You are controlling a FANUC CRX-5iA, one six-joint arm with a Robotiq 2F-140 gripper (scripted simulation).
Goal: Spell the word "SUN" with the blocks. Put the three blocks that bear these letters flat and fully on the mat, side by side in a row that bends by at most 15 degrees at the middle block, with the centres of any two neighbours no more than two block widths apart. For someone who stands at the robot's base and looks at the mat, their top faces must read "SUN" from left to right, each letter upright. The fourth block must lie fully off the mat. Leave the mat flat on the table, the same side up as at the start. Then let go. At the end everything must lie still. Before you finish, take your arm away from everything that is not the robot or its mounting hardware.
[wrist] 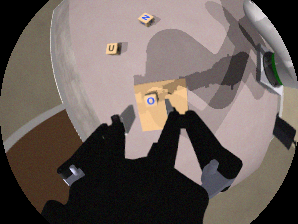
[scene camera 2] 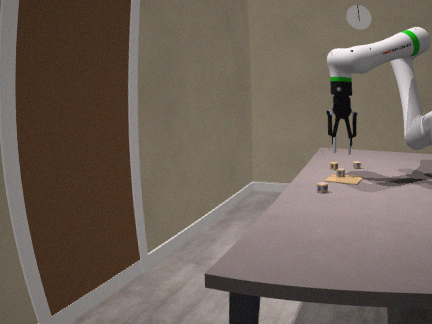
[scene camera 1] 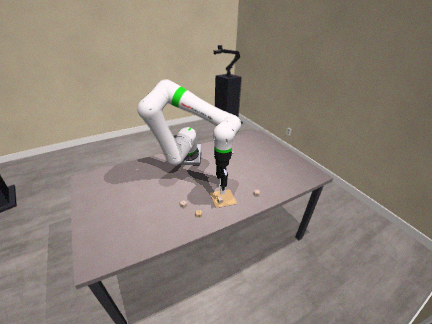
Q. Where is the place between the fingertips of my gripper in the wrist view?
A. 149,108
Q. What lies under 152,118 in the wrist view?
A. A tan mat.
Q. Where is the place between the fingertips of my gripper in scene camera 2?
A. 341,153
